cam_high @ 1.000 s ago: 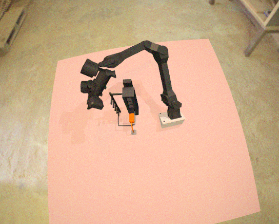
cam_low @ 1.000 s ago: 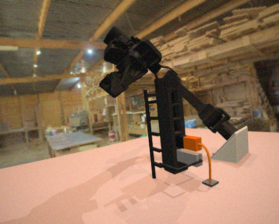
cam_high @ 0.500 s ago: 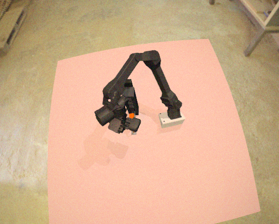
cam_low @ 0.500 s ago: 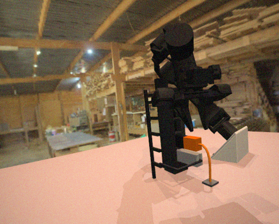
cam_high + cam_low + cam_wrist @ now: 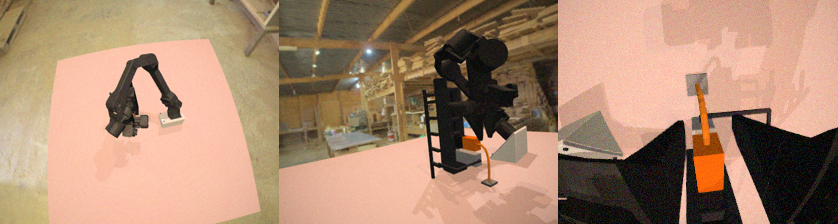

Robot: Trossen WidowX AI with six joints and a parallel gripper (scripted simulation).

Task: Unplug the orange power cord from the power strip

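Right now the orange plug is 1 cm behind my gripper tip, 7 cm to the right of it and 1 cm below it. Also, from my gripper tip: grey pad 11 cm below.
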